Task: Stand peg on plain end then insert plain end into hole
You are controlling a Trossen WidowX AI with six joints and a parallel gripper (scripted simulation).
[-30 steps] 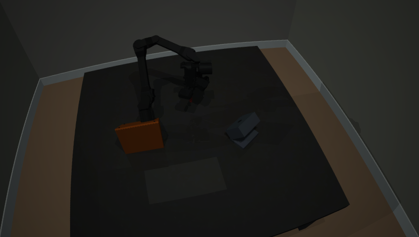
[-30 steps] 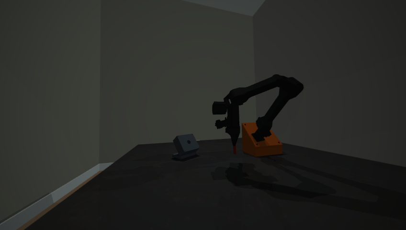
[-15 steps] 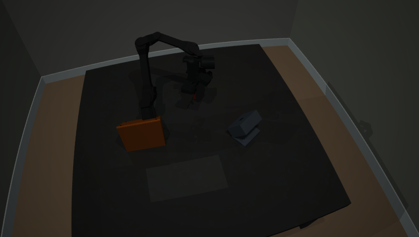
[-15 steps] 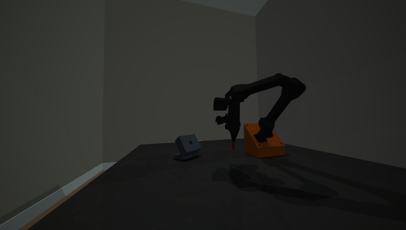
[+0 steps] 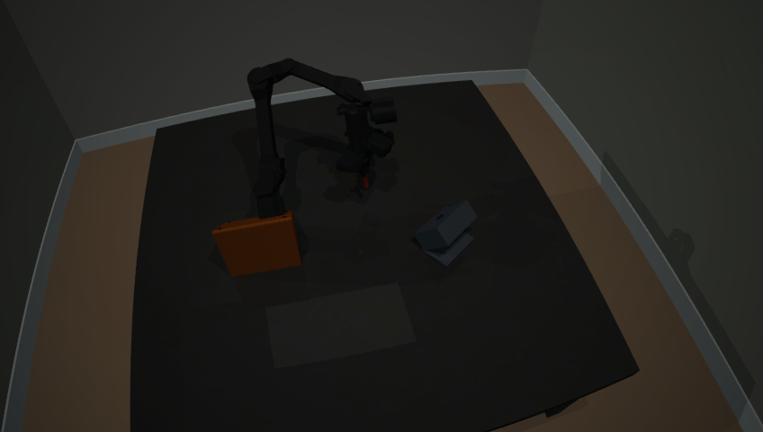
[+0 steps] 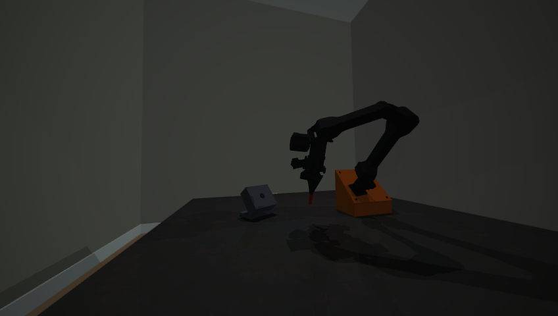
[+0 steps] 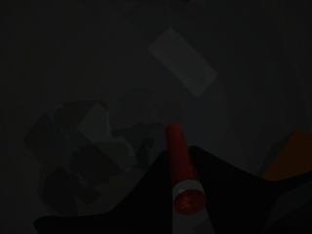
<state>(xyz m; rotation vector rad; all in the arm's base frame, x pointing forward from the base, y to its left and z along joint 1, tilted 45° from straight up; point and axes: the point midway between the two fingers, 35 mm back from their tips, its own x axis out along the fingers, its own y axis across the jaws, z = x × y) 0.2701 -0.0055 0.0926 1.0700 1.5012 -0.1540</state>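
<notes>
My gripper tip is now 200 mm to the left of the sloped panel, 160 mm short of it and 40 mm above it. The rest, counted from my gripper tip: red peg (20 mm above).
</notes>
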